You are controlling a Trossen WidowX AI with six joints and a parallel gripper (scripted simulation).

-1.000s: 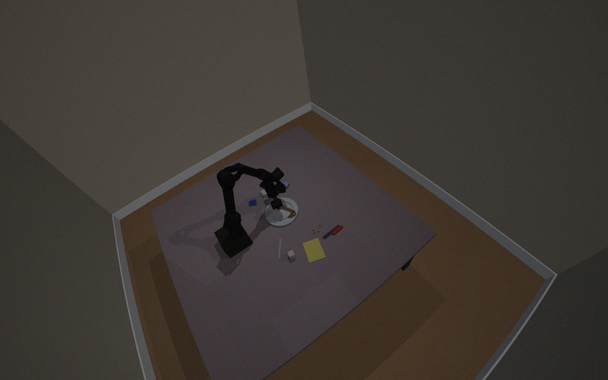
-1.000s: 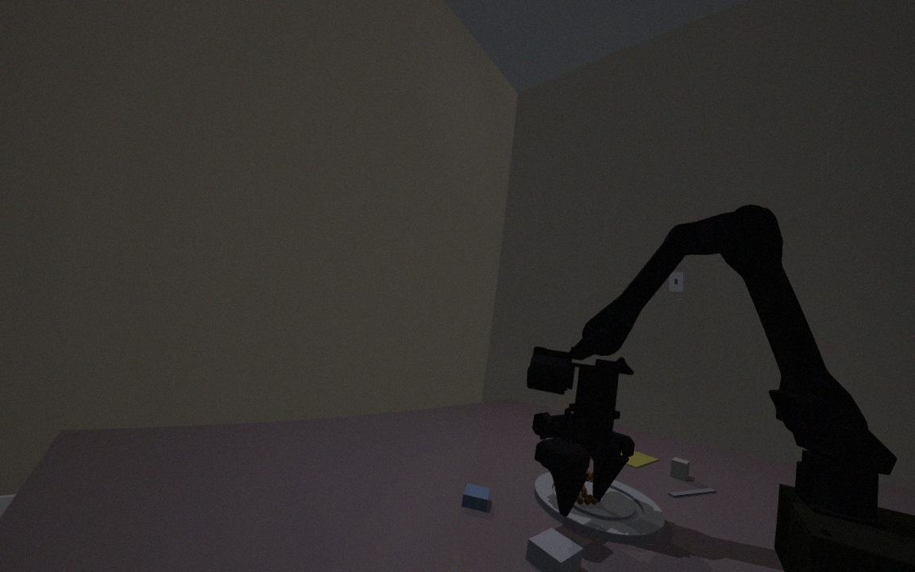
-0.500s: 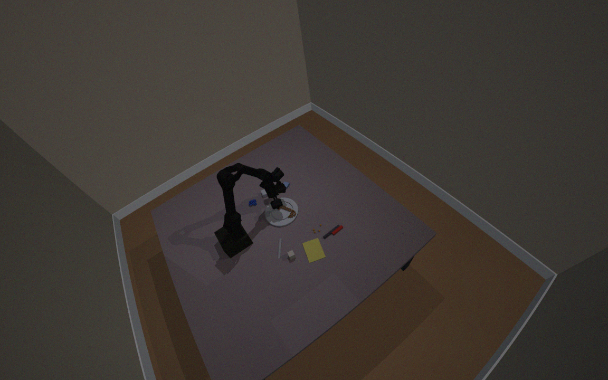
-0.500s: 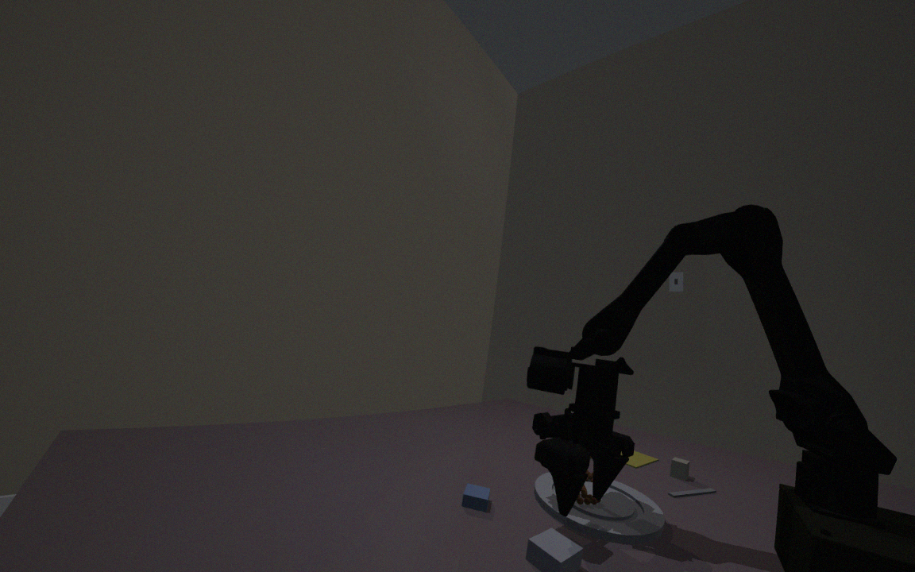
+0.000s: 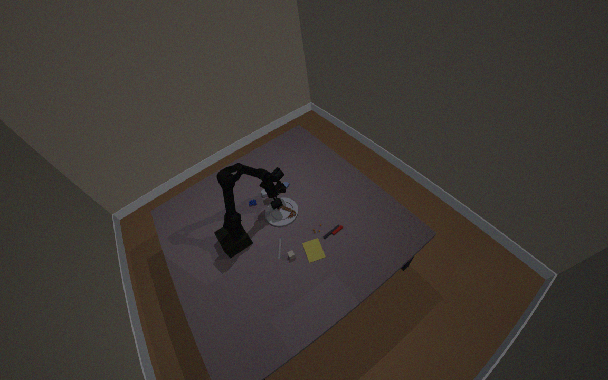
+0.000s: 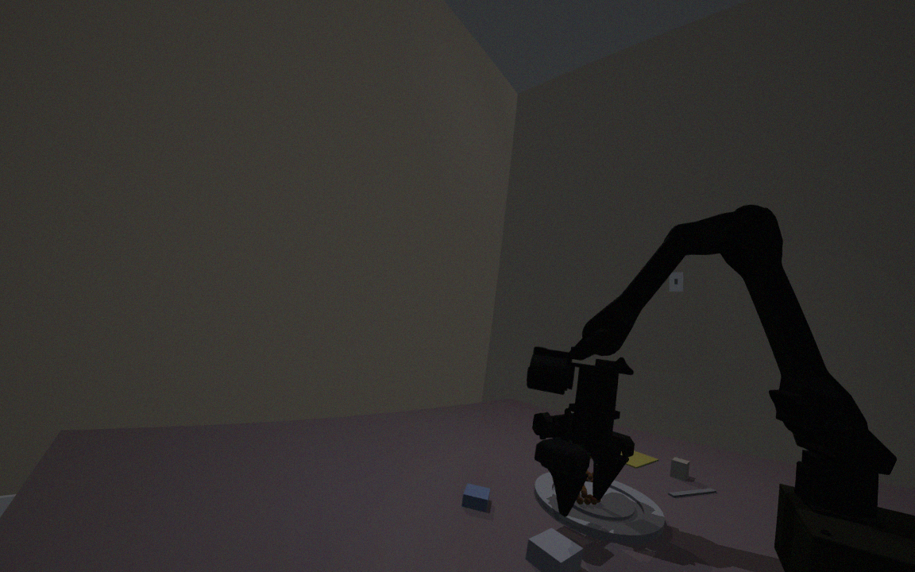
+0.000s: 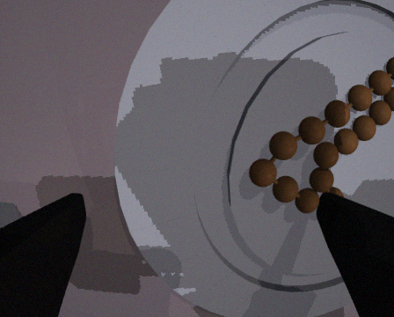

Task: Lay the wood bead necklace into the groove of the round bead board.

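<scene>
Now: gripper tip 70 mm to the left of the round bead board, 10 mm past it and 10 mm above it. From my gripper tip the other things lie so: grey block (120 mm to the left, 10 mm below); then blue block (130 mm ahead, 70 mm to the left, 10 mm below); then thin stick (250 mm to the right, 160 mm behind, 20 mm below).
</scene>
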